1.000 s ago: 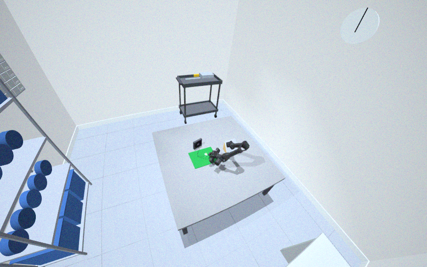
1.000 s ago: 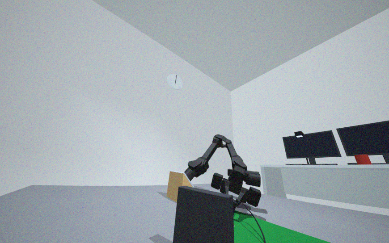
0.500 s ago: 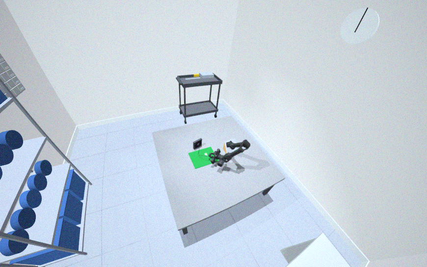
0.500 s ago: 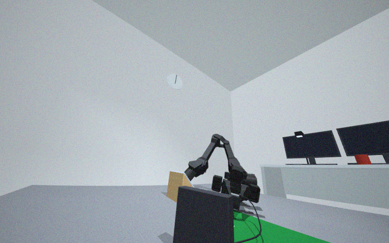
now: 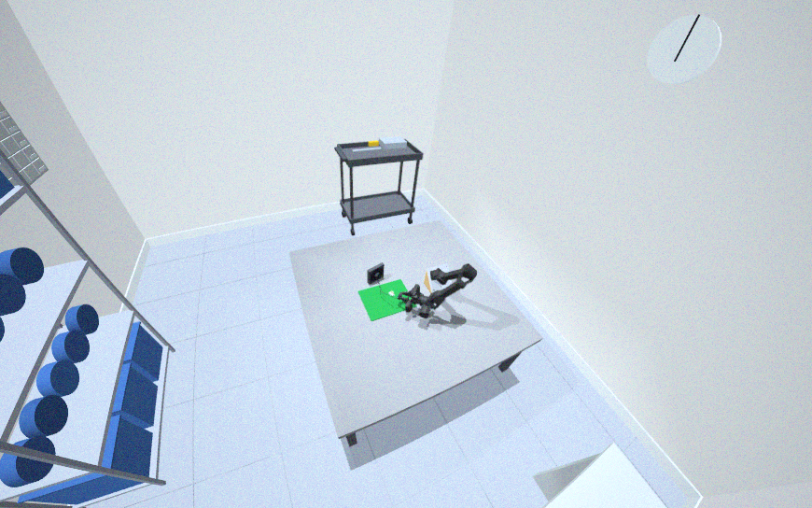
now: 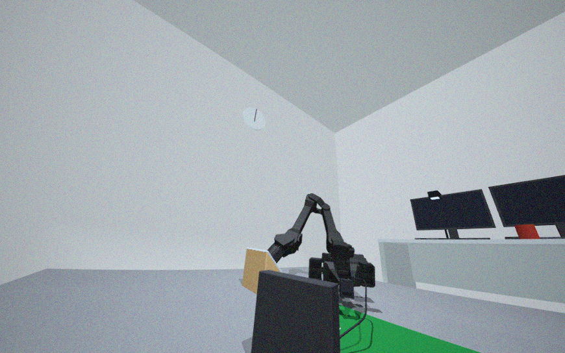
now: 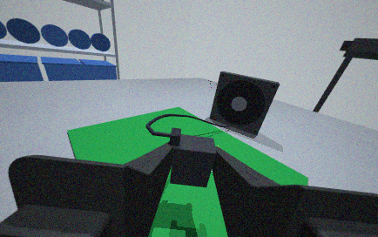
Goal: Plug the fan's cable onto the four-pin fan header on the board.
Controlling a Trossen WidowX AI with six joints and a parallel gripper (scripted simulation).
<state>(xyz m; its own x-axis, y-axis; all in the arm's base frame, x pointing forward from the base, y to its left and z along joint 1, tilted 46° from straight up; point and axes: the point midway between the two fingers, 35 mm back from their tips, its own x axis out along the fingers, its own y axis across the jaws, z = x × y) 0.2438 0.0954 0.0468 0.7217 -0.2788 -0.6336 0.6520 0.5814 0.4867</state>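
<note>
Now: the green board 9 cm below my gripper tip, 6 cm ahead of it and 5 cm to the right of it. Round my gripper tip: black fan (21 cm to the right, 8 cm ahead, 2 cm below); then dark plug (1 cm below).
</note>
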